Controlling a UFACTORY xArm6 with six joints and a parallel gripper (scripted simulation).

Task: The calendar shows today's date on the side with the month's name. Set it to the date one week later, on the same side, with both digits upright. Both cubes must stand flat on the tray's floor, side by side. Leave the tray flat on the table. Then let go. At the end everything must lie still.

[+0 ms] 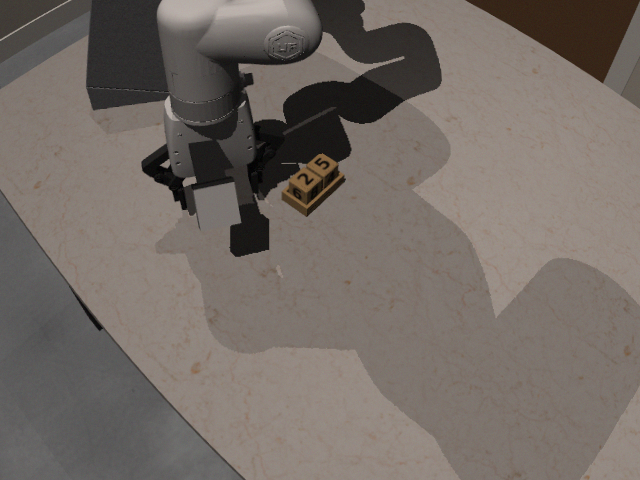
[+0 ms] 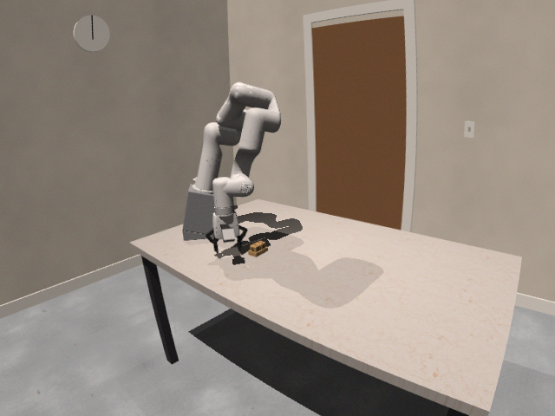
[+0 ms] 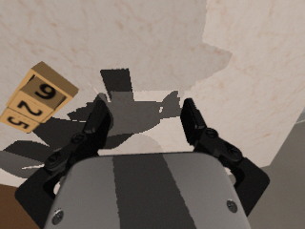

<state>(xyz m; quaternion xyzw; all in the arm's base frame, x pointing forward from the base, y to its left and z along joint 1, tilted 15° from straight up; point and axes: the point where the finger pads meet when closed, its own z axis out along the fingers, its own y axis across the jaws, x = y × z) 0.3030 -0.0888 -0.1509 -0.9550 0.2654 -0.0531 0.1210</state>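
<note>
Right now the wooden tray is 7 cm ahead of my hand, 10 cm to the left of it and 2 cm below it.
</note>
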